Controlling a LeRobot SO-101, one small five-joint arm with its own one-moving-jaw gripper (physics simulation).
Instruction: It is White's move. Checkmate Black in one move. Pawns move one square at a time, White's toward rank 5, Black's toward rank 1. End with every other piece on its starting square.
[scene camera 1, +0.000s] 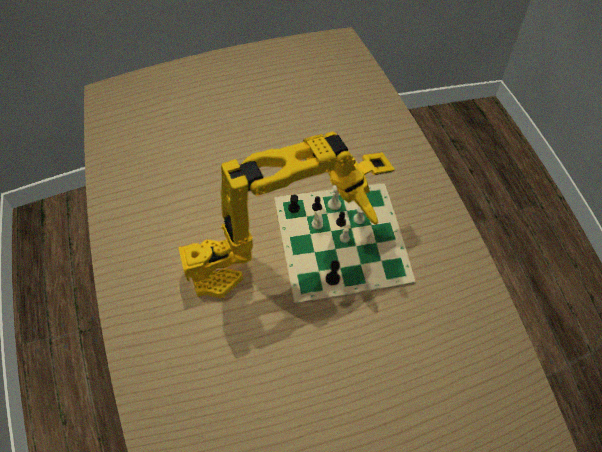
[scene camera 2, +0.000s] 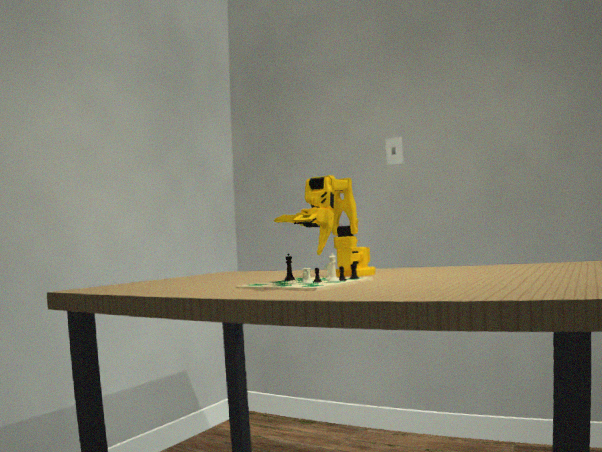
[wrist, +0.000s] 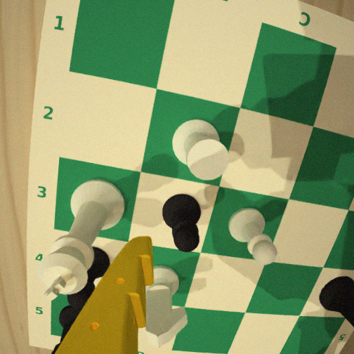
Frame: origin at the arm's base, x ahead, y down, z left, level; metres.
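Seen in the pictures: hand at its tool point: (scene camera 1: 350, 193) (scene camera 2: 317, 252); arm's base at its link origin: (scene camera 1: 224, 267).
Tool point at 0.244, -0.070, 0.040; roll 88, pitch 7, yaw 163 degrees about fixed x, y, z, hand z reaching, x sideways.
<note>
Offsets run from my tool point to a thing's middle, as dx, dy, dz. "*": to the spot under its first point. Level surfaces: height alone.
The white king {-0.016, +0.033, +0.026} (scene camera 1: 334, 201) (scene camera 2: 332, 267) (wrist: 97, 205) stands on E3, the white rook {+0.017, +0.048, -0.018} (scene camera 1: 359, 217) (scene camera 2: 306, 274) (wrist: 196, 141) on D2, the white pawn {-0.023, +0.048, -0.048} (scene camera 1: 345, 235) (wrist: 247, 225) on C3, the white knight {-0.060, +0.044, -0.006} (scene camera 1: 317, 221) (wrist: 162, 305) on D4. The black king {-0.071, +0.033, -0.119} (scene camera 1: 333, 275) (scene camera 2: 288, 270) (wrist: 339, 294) stands on A4, a black pawn {-0.017, +0.048, -0.014} (scene camera 1: 341, 219) (scene camera 2: 317, 275) (wrist: 181, 212) on D3, another black pawn {-0.049, +0.048, +0.030} (scene camera 1: 317, 204) (scene camera 2: 342, 273) on E4, the black rook {-0.090, +0.048, +0.041} (scene camera 1: 294, 204) (scene camera 2: 354, 270) on E5. My gripper (scene camera 1: 365, 202) (scene camera 2: 297, 236) is fully open and empty above the board. The fixed jaw (wrist: 115, 295) partly hides the knight.
The green and white board {* -0.141, +0.064, -0.129} (scene camera 1: 295, 295) (wrist: 40, 150) lies on the wooden table {dy +0.070} (scene camera 1: 225, 390) (scene camera 2: 450, 287). The arm's base (scene camera 1: 202, 255) stands left of it in scene camera 1. The pieces stand close together on ranks 2 to 5 near files C to E.
</note>
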